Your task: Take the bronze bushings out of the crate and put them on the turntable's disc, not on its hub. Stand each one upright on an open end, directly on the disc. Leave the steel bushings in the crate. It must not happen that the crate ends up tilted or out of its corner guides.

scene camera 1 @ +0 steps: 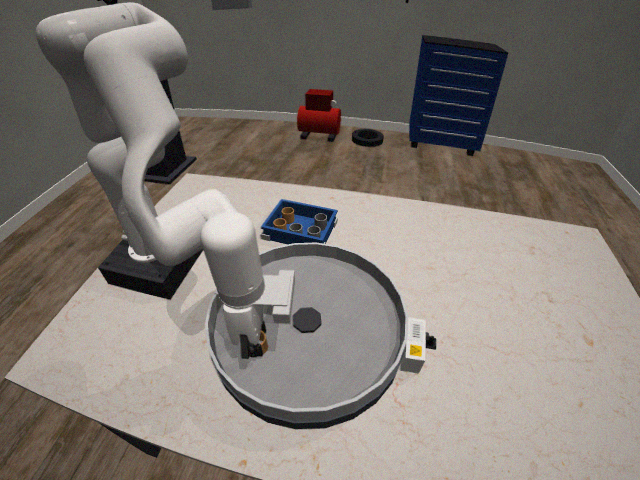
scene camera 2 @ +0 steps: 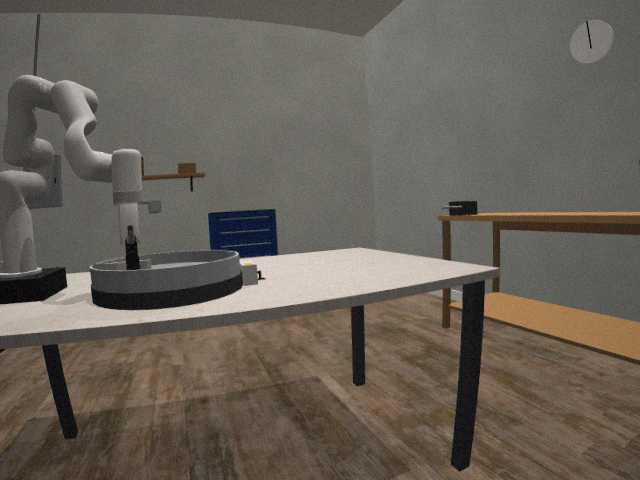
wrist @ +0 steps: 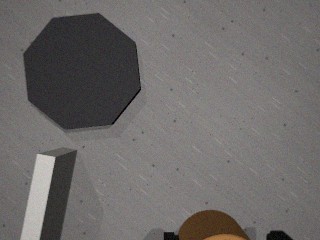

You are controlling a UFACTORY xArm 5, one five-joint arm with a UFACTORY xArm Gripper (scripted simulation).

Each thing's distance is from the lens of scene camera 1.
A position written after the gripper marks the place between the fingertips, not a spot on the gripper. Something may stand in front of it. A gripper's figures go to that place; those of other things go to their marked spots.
gripper [scene camera 1: 256, 343]: 0.67 m
blue crate [scene camera 1: 304, 214]: 1.04 m
turntable [scene camera 1: 345, 344]: 0.68 m
The marked spots on the blue crate and the turntable are 0.50 m apart.
